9 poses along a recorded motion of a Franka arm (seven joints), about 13 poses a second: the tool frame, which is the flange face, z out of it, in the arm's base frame.
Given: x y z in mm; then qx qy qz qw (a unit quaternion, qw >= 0).
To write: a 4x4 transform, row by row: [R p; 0 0 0 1], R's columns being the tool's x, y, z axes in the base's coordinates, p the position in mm. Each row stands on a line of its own. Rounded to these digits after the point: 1 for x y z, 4 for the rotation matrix.
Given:
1: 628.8, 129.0, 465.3, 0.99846, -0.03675, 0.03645, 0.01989
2: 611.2, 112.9, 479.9, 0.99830, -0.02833, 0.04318, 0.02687
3: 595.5, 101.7, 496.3, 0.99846, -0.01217, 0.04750, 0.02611
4: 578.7, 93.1, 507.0, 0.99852, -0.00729, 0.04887, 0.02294
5: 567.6, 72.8, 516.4, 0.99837, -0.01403, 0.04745, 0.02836
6: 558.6, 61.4, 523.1, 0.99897, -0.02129, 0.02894, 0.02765
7: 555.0, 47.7, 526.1, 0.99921, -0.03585, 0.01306, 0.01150
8: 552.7, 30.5, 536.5, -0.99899, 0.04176, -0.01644, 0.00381
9: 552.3, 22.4, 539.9, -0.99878, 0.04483, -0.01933, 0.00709
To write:
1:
0.9946, -0.0748, 0.0713, 628.8
-0.0719, -0.9965, -0.0424, 129.0
0.0742, 0.0370, -0.9966, 465.3
0, 0, 0, 1

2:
0.9947, -0.0589, 0.0847, 611.2
-0.0542, -0.9970, -0.0561, 112.9
0.0877, 0.0512, -0.9948, 479.9
0, 0, 0, 1

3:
0.9952, -0.0268, 0.0942, 595.5
-0.0218, -0.9983, -0.0533, 101.7
0.0955, 0.0510, -0.9941, 496.3
0, 0, 0, 1

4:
0.9951, -0.0168, 0.0973, 578.7
-0.0123, -0.9988, -0.0465, 93.1
0.0979, 0.0451, -0.9942, 507.0
0, 0, 0, 1

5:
0.9951, -0.0307, 0.0939, 567.6
-0.0253, -0.9980, -0.0580, 72.8
0.0955, 0.0553, -0.9939, 516.4
0, 0, 0, 1

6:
0.9974, -0.0441, 0.0566, 558.6
-0.0409, -0.9976, -0.0565, 61.4
0.0590, 0.0540, -0.9968, 523.1
0, 0, 0, 1

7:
0.9971, -0.0719, 0.0253, 555.0
-0.0713, -0.9972, -0.0239, 47.7
0.0269, 0.0220, -0.9994, 526.1
0, 0, 0, 1

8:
0.9960, -0.0833, 0.0332, 552.7
-0.0836, -0.9965, 0.0062, 30.5
0.0325, -0.0090, -0.9994, 536.5
0, 0, 0, 1

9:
0.9952, -0.0893, 0.0392, 552.3
-0.0898, -0.9959, 0.0124, 22.4
0.0380, -0.0159, -0.9992, 539.9
0, 0, 0, 1

